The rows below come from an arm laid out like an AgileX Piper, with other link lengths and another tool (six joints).
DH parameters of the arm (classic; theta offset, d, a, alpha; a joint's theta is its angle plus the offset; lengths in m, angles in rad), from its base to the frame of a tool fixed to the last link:
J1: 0 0.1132 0 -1.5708
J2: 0.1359 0 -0.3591 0
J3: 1.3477 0 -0.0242 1.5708
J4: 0 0.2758 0 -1.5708
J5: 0 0 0 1.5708
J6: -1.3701 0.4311 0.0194 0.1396
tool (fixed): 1.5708 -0.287 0 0
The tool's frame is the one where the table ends.
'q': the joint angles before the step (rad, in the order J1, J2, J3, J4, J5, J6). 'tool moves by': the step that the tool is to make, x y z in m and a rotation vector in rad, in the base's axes. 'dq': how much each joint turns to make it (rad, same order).
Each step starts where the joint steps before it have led.
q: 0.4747 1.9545 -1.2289 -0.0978 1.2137 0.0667
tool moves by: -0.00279 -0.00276 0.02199 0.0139 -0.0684 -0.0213
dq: -0.0009 -0.0660 0.0007 -0.0142 0.0009 0.0294
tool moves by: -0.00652 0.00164 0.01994 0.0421 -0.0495 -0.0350
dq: 0.0000 -0.0623 0.0000 0.0225 0.0013 0.0237
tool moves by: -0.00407 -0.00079 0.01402 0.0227 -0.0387 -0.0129
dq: 0.0000 -0.0439 0.0000 0.0045 0.0000 0.0109
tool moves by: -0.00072 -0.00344 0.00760 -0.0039 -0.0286 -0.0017
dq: -0.0014 -0.0230 0.0000 -0.0175 0.0000 0.0081
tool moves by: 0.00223 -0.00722 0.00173 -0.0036 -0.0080 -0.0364
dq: -0.0229 -0.0051 0.0000 -0.0059 0.0011 0.0161
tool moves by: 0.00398 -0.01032 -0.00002 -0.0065 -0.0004 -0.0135
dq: -0.0293 0.0000 0.0011 -0.0079 -0.0001 -0.0126
